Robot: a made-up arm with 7 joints.
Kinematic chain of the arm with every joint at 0, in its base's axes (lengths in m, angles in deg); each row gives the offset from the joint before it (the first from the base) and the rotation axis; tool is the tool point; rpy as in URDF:
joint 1: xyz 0 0 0.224 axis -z
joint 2: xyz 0 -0.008 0.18 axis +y
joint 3: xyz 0 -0.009 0.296 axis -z
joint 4: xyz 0 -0.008 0.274 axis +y
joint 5: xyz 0 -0.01 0.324 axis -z
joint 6: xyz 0 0 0.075 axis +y
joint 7: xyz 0 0 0.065 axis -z
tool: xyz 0 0 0 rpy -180 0 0
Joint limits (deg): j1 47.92..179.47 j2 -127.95..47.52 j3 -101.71..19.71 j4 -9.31..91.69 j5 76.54..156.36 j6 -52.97..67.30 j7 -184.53..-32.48
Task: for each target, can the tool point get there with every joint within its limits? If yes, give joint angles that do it. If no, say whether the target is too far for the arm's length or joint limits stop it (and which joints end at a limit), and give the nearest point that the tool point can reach.
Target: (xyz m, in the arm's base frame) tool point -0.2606 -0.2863 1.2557
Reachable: yes | joints 148.79 2.51 -23.91 50.22 103.90 1.16 -168.19
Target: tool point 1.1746 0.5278 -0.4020
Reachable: no: too far | nearest point 0.8000 0.3595 -0.1449 | short by 0.485 m
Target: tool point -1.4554 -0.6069 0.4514
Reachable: no: too far | nearest point -0.7998 -0.3335 0.6588 | short by 0.740 m
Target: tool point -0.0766 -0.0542 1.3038
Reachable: yes | joints 89.74 -19.70 -1.72 53.02 84.66 54.14 -132.29
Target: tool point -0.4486 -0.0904 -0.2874
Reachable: no: joint limits stop it (at a limit: joint 1, joint 2, joint 4, joint 5, joint 6) | nearest point -0.5572 0.4592 -0.2731 | short by 0.560 m
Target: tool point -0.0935 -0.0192 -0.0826
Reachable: no: joint limits stop it (at a limit: joint 1, joint 2, joint 3, joint 4, joint 6) | nearest point 0.0682 0.5298 -0.0121 | short by 0.577 m
